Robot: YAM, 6 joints.
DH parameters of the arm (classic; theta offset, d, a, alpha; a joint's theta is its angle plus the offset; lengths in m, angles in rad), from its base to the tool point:
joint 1: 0 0.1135 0.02 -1.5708
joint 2: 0 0 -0.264 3.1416
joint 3: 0.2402 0 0.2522 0
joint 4: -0.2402 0 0.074 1.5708
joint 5: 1.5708 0 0 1.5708
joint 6: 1.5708 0.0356 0 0
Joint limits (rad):
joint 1: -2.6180..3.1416
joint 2: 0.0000..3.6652
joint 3: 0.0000..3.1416
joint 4: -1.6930..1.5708
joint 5: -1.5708..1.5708
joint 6: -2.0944..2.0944
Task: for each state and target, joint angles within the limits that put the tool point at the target. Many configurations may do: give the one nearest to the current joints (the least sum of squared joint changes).
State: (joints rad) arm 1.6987 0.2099 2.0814 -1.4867 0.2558 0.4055
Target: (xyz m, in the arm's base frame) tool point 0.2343 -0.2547 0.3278
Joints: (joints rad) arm 2.2821 0.0000 2.2143 -1.6860 0.3205 0.4055
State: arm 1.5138 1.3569 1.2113 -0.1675 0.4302 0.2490
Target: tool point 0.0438 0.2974 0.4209
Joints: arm 1.4743 1.3054 1.3236 -0.1295 0.4331 0.2490
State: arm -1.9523 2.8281 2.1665 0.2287 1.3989 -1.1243
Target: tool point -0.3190 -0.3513 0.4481
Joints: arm -2.2331 2.1550 2.2674 0.2548 1.5152 -1.1243
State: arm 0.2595 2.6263 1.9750 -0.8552 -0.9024 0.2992
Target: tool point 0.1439 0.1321 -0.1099
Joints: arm 0.6017 2.9242 1.1451 -1.0657 -0.8808 0.2992
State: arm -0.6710 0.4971 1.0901 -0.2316 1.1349 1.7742
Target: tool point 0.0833 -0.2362 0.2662
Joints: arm -1.1060 1.2071 0.8042 -0.2234 1.0814 1.7742
